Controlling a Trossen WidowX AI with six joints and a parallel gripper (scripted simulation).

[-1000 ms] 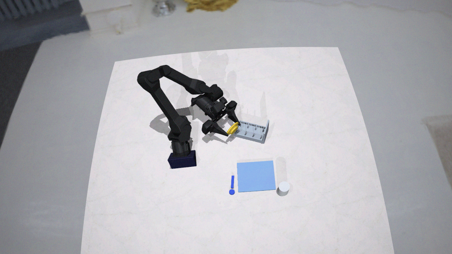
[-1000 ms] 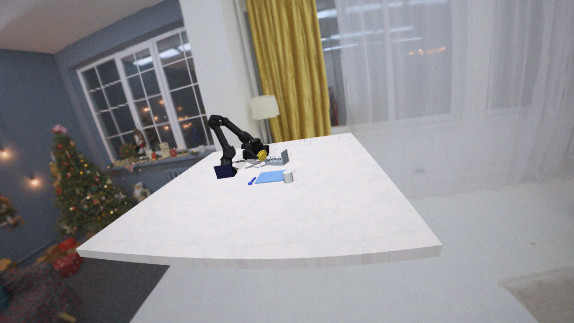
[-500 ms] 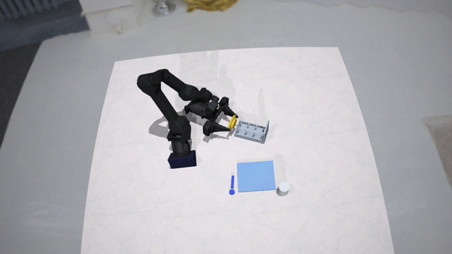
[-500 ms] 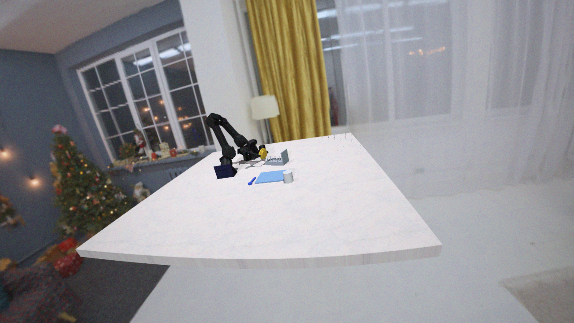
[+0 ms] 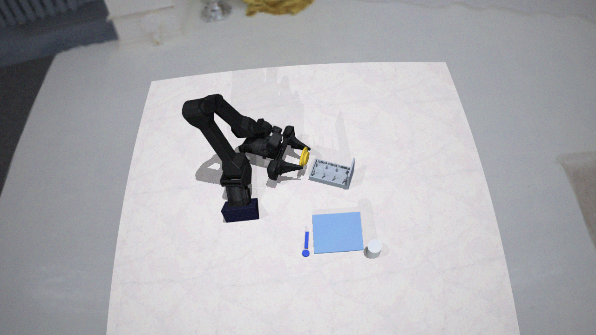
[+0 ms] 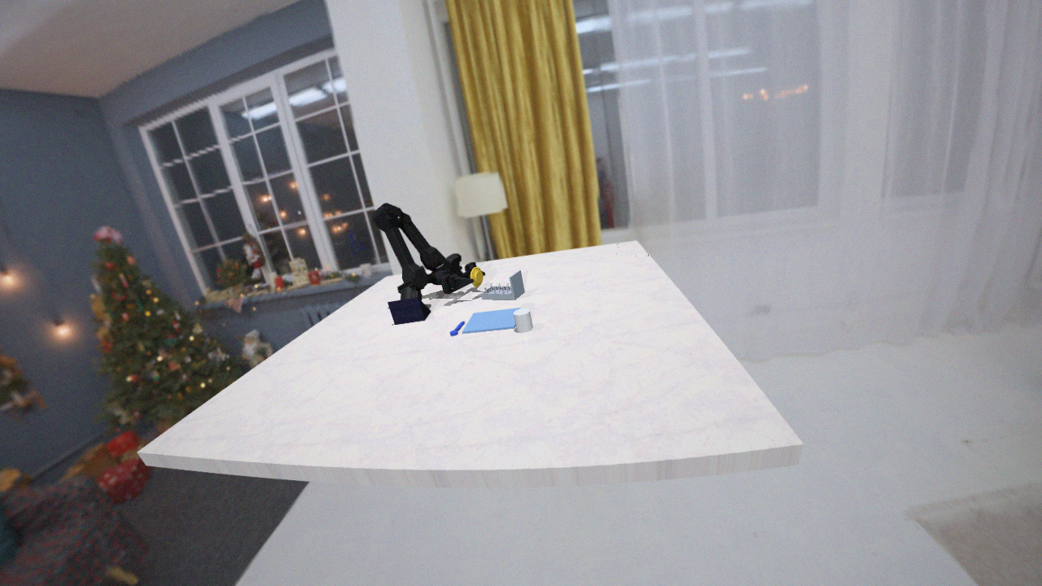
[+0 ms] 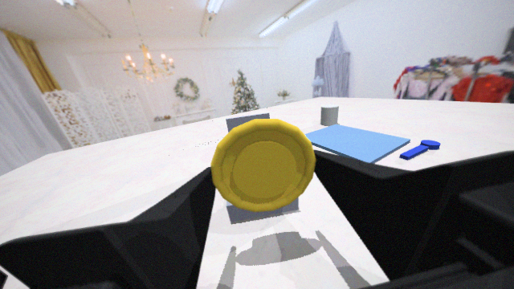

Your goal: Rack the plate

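The grey dish rack lies 8 cm ahead of my gripper tip, 2 cm to the right of it and 5 cm below it. From my gripper tip the other things lie so: light blue mat: 9 cm ahead, 23 cm to the right, 7 cm below; then blue spoon: 28 cm to the right, 7 cm below; then yellow plate: 1 cm behind.
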